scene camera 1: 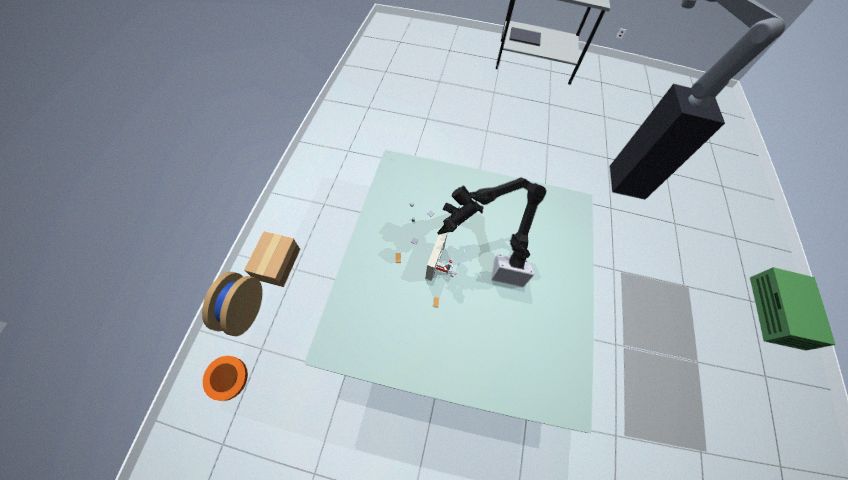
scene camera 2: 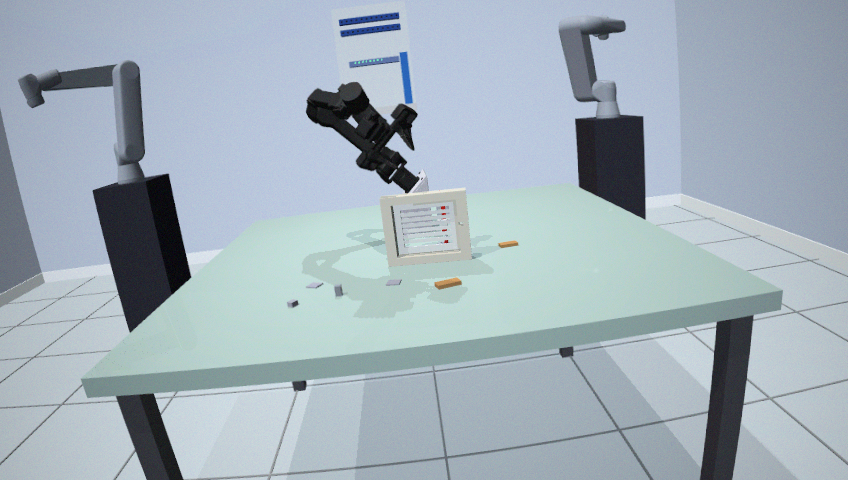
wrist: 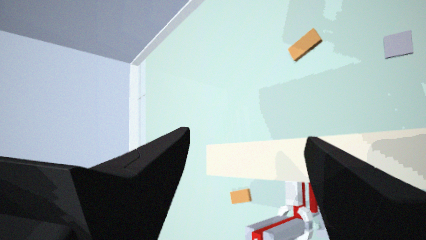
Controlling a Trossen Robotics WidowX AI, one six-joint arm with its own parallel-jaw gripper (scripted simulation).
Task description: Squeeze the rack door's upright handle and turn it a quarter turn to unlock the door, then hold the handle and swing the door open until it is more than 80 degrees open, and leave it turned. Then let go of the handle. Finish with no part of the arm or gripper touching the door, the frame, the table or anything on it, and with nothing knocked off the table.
Labels:
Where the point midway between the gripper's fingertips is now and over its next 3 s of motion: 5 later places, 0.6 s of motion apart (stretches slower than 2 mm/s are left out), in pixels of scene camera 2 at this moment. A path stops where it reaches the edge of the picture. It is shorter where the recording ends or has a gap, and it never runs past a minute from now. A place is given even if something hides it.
My gripper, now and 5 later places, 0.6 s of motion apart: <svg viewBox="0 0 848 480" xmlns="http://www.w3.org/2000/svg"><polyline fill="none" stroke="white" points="405,159 429,173 438,181 440,185 443,196 443,207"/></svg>

